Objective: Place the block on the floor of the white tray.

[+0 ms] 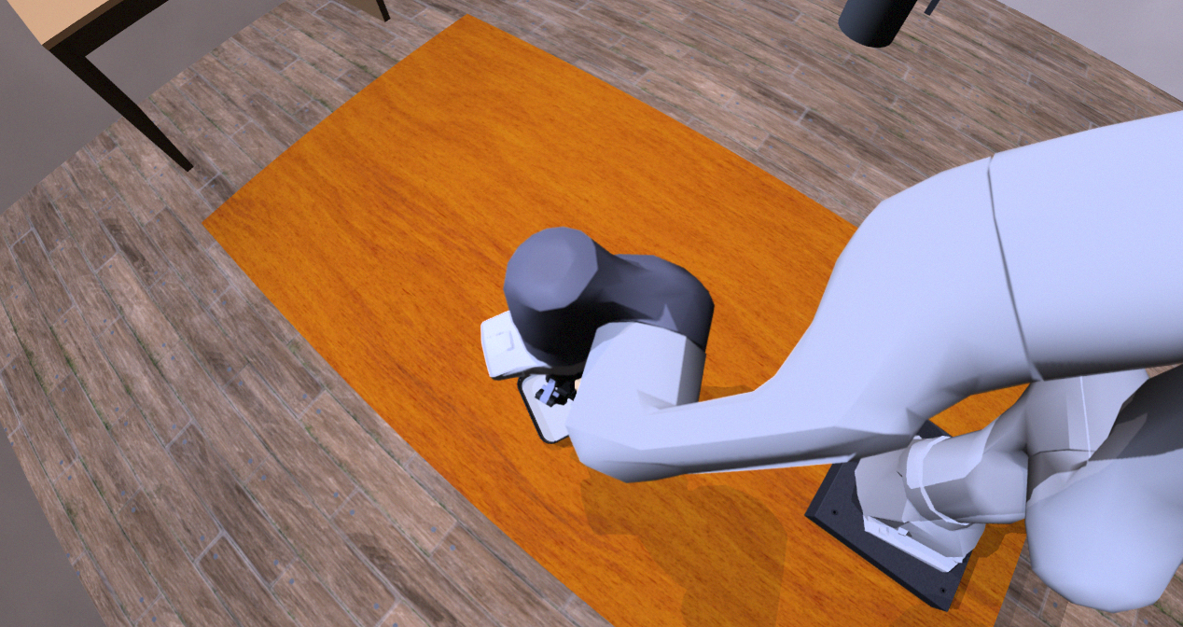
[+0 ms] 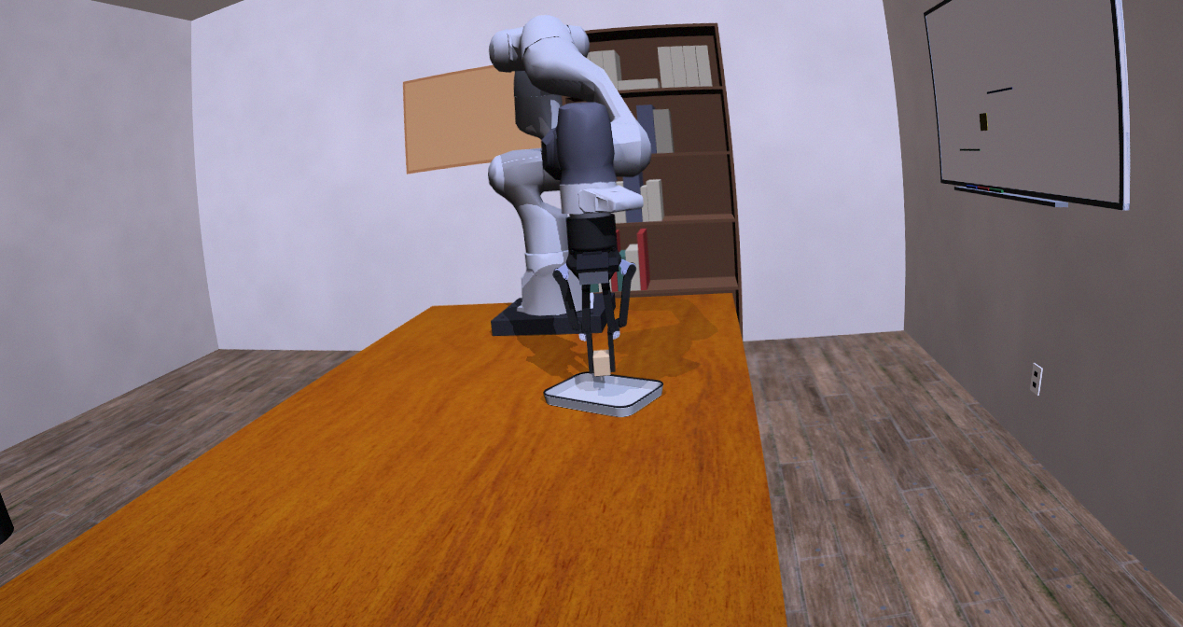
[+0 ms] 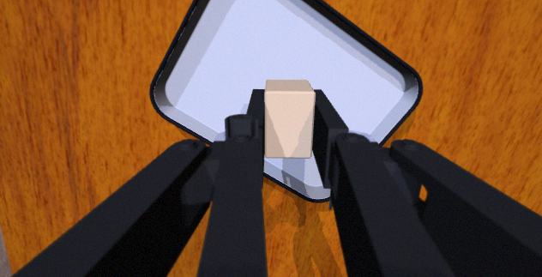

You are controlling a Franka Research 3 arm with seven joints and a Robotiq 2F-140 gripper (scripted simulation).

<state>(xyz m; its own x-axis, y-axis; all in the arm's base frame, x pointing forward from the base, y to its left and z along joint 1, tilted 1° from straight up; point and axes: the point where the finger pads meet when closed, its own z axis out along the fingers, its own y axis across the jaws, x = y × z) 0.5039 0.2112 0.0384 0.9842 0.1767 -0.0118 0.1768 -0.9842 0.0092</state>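
My gripper is now 7 cm above the white tray. The rest, counted from my hand: block 2 cm below.
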